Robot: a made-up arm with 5 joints.
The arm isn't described. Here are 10 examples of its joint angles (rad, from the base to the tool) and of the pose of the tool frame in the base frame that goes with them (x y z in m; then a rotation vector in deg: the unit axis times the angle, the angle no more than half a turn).
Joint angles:
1: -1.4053 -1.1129 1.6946 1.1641 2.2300
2: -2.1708 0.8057 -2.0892 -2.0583 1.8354
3: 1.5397 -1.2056 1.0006 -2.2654 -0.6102
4: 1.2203 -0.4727 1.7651 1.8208 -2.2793
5: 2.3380 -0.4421 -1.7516 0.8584 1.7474
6: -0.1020 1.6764 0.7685 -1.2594 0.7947
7: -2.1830 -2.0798 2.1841 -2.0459 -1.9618
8: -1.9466 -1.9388 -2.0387 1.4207 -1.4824
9: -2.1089 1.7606 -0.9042 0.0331 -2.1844
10: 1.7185 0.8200 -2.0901 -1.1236 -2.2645
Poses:
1: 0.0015 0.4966 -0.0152 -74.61 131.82 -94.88
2: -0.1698 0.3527 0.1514 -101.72 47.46 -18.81
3: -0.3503 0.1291 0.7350 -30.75 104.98 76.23
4: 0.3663 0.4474 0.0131 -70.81 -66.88 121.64
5: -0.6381 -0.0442 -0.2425 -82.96 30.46 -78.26
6: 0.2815 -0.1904 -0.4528 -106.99 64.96 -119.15
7: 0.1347 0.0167 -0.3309 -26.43 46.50 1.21
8: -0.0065 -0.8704 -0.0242 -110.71 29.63 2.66
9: -0.6471 0.0644 -0.1075 -42.09 -27.73 -117.56
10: 0.1678 0.3027 0.2226 -153.06 -6.91 19.92
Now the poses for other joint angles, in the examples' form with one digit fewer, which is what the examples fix.
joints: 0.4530 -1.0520 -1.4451 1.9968 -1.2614
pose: 0.024 -0.506 0.871 -77.9 -118.1 -104.0
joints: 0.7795 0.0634 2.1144 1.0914 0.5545
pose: 0.245 0.396 -0.307 -6.1 13.0 -34.5
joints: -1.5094 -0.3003 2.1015 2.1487 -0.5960
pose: -0.373 0.542 0.145 37.2 75.5 14.6
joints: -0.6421 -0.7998 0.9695 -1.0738 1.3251
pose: 0.275 0.331 0.029 -47.8 134.2 10.5
